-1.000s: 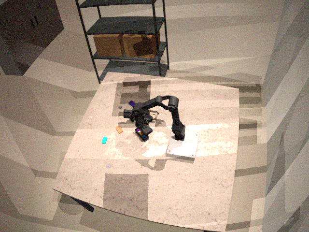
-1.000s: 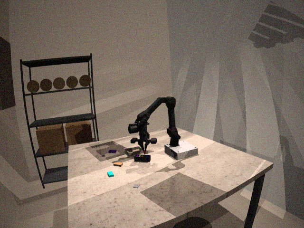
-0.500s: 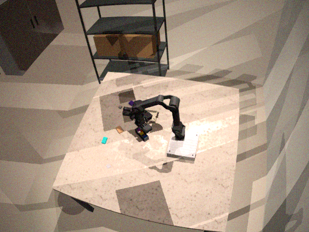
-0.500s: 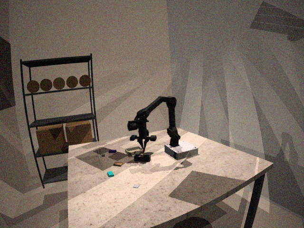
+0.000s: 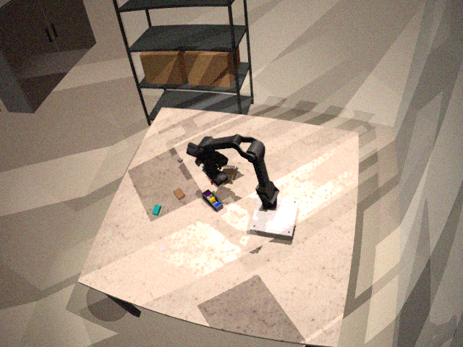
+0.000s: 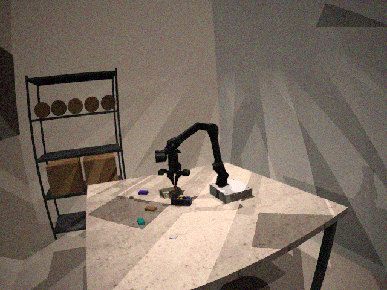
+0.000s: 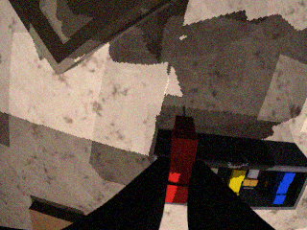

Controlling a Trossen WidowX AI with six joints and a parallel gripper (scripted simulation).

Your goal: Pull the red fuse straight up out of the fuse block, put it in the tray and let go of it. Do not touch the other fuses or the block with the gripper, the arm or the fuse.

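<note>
The tray lies 20 mm behind my gripper tip, 110 mm to the right of it and 90 mm below it. Round my gripper tip: purple block: 140 mm ahead, 230 mm to the right, 90 mm below; then red fuse: 10 mm below; then tan block: 190 mm ahead, 40 mm to the left, 90 mm below.
</note>
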